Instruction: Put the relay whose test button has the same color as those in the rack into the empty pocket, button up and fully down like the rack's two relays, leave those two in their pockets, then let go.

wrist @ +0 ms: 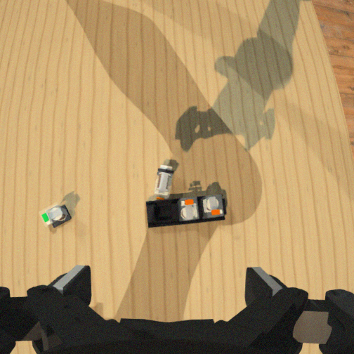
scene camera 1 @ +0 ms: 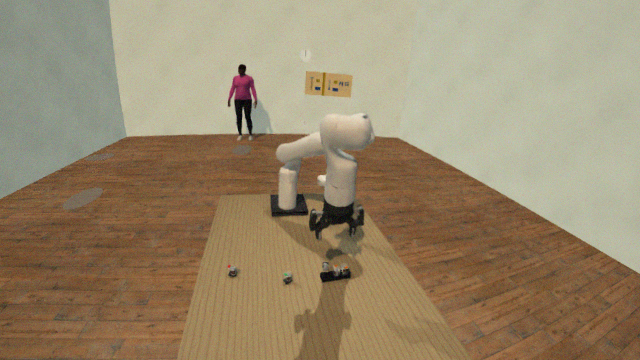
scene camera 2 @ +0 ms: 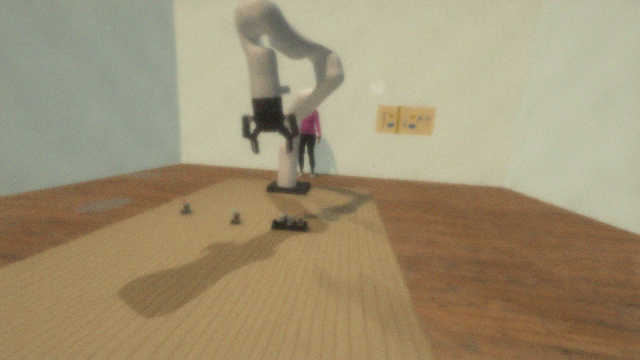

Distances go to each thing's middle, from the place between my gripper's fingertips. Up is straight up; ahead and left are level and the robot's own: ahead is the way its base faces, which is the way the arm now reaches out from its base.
Right now my hand is 6 cm past the black rack point(wrist: 162, 212), 4 cm to the right of it and 22 cm above it.
